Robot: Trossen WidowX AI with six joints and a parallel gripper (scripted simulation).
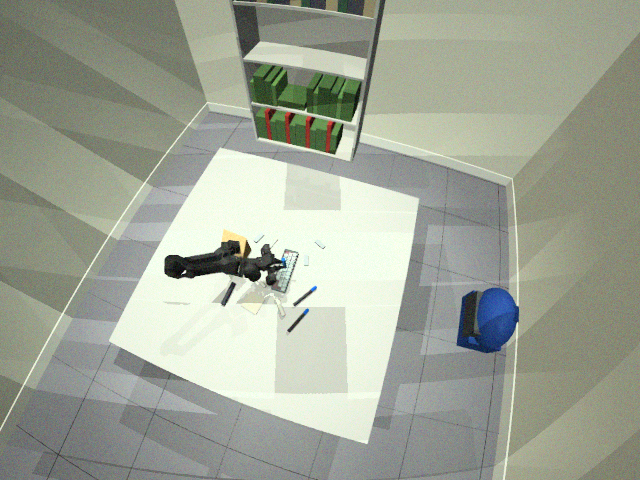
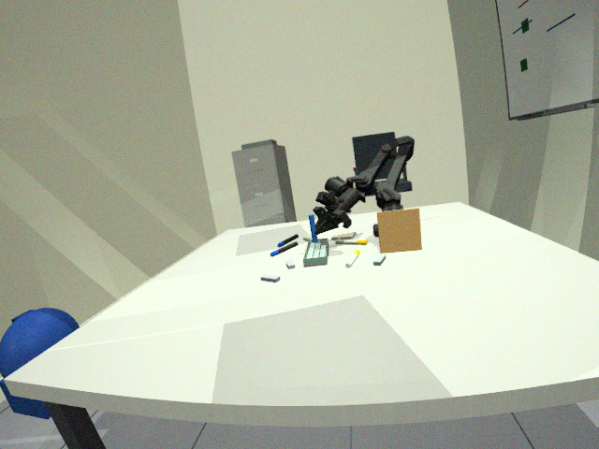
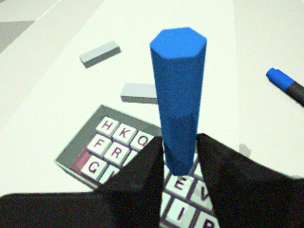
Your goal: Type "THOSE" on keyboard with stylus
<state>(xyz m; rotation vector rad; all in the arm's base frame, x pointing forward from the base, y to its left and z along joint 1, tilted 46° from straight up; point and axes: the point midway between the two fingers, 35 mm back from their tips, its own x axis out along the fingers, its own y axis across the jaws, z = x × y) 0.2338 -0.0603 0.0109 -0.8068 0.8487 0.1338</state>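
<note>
The blue stylus is 2 cm below my gripper tip.
</note>
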